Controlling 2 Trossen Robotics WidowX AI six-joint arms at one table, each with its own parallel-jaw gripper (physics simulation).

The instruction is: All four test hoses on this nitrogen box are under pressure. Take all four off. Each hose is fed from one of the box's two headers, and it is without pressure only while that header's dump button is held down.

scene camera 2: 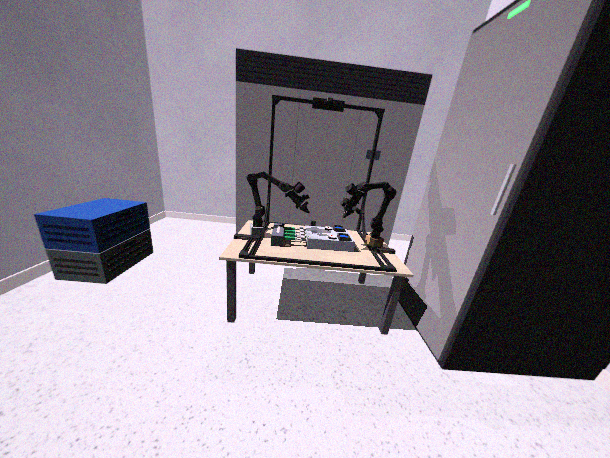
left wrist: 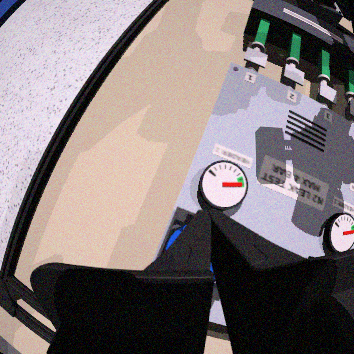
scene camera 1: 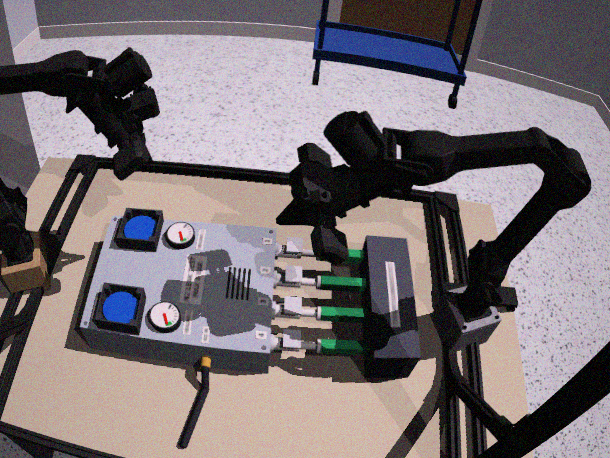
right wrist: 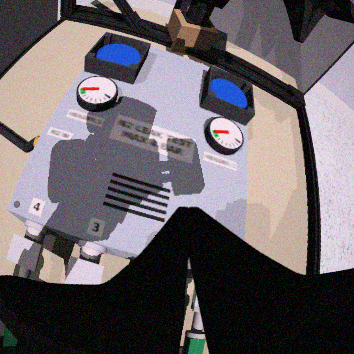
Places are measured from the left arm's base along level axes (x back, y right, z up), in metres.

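Pixels of known places: left gripper, between the fingertips: [scene camera 2: 343,217] [left wrist: 206,218] [scene camera 1: 150,162] [right wrist: 297,41]; right gripper, between the fingertips: [scene camera 2: 309,213] [scene camera 1: 277,222] [right wrist: 186,216]; left arm's base, origin of its link: [scene camera 2: 375,236] [scene camera 1: 20,252] [right wrist: 195,19]; right arm's base, origin of its link: [scene camera 2: 257,225] [scene camera 1: 473,306].
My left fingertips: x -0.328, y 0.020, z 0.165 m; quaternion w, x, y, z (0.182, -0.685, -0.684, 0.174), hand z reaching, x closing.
For each thing: its middle in the pictures, then the offset to it from my left fingertips. "spot": a spot on its surface instead. Level surfaces: height alone.
- table with two blue dump buttons, height of its surface: dz -0.153 m
- Green-sleeved hose 1, a spot on its surface: [scene camera 1: 356,256] spot: dx -0.354, dy +0.171, dz -0.184 m
- hose 2, a spot on its surface: [scene camera 1: 341,283] [left wrist: 297,47] spot: dx -0.299, dy +0.221, dz -0.184 m
- hose 3, a spot on its surface: [scene camera 1: 341,313] [left wrist: 326,64] spot: dx -0.272, dy +0.283, dz -0.184 m
- hose 4, a spot on its surface: [scene camera 1: 341,346] spot: dx -0.243, dy +0.348, dz -0.184 m
- dark block, a spot on its surface: [scene camera 1: 377,300] spot: dx -0.339, dy +0.288, dz -0.169 m
- black supply hose, a spot on its surface: [scene camera 1: 194,412] spot: dx +0.037, dy +0.377, dz -0.235 m
- brass fitting, a spot on its surface: [scene camera 1: 206,362] spot: dx -0.014, dy +0.301, dz -0.200 m
The grey nitrogen box [scene camera 1: 140,270] [scene camera 2: 332,245] lies on the table with two blue dump buttons [scene camera 1: 140,228] [scene camera 1: 120,307], both untouched. Both gauges [scene camera 1: 180,235] [scene camera 1: 164,316] have red needles toward green marks. Green-sleeved hose 1 [scene camera 1: 356,256] [left wrist: 261,32], hose 2 [scene camera 1: 341,283] [left wrist: 295,47], hose 3 [scene camera 1: 341,313] [left wrist: 326,64] and hose 4 [scene camera 1: 341,346] sit at their ports. My left gripper [scene camera 1: 146,157] [scene camera 2: 344,215] [left wrist: 206,218] is shut and empty, raised high; it partly hides the far button in its wrist view. My right gripper [scene camera 1: 280,220] [scene camera 2: 307,211] [right wrist: 186,216] is shut and empty, above the port side, partly hiding hose 1.
A dark block [scene camera 1: 377,300] holds the hoses' far ends. A black supply hose [scene camera 1: 194,412] leaves the box's near side at a brass fitting [scene camera 1: 206,362]. Black frame rails [scene camera 1: 215,171] border the work area. A blue cart [scene camera 1: 390,62] stands on the floor behind.
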